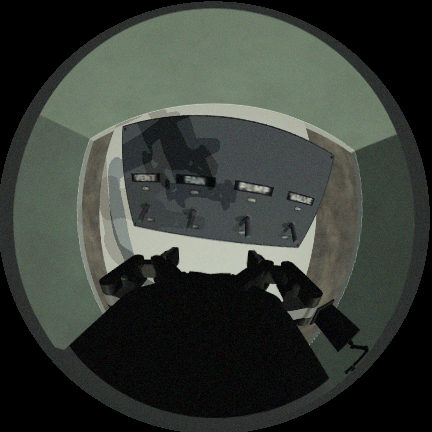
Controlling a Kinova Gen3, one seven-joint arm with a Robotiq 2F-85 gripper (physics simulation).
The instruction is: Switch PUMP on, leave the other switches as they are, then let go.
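Places are measured from the arm's base along level axes (x ahead, y left, z up), in metres.
Pixels of known places: gripper, between the fingertips: (212,256).
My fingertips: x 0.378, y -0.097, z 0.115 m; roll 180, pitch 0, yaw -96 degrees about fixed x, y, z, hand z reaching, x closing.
Observation:
Behind a point stands the place of what it marks.
A dark grey panel (265,145) {x 0.548, y -0.207, z 0.056 m} carries several toggle switches in a row, each below a name plate. The PUMP plate (254,188) {x 0.472, y -0.185, z 0.015 m} is third from the left, and the PUMP switch (245,225) {x 0.398, y -0.164, z 0.003 m} stands below it. The VENT switch (144,212) {x 0.443, y 0.062, z 0.002 m} and the FAN switch (190,217) {x 0.423, y -0.051, z 0.004 m} are to its left, the VALVE switch (290,230) {x 0.375, y -0.280, z -0.001 m} to its right. The levers are small and dark, so their on or off positions are hard to tell. My gripper (212,256) {x 0.378, y -0.097, z 0.115 m} is open with nothing between its fingers, and its tips show below the panel's near edge, apart from the switches.
The panel lies on a pale surface (210,254) {x 0.298, y -0.076, z -0.113 m} over a brown table top (337,215). Green walls (215,55) surround it. The arm's shadow falls over the panel's left half. A dark flat object on a bent bracket (337,326) shows at the lower right.

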